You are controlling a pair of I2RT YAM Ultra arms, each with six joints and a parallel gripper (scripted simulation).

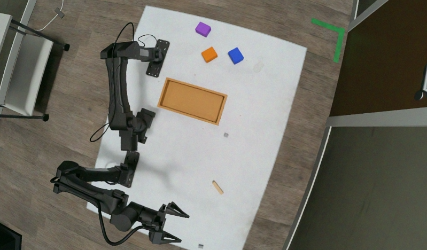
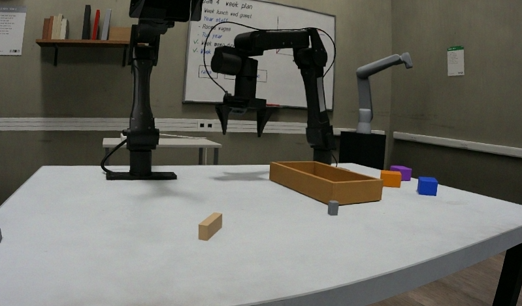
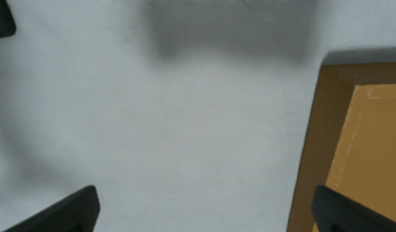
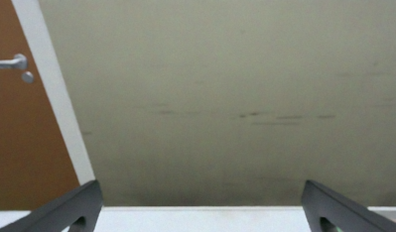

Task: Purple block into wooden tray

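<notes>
The purple block is 530 mm to the left of my left hand, 110 mm below it and 90 mm ahead of it. The rest, counted from my left hand: wooden tray: 160 mm to the left, 140 mm ahead, 120 mm below; tan wooden bar: 370 mm ahead, 210 mm to the right, 120 mm below; orange block: 410 mm to the left, 160 mm ahead, 110 mm below.
</notes>
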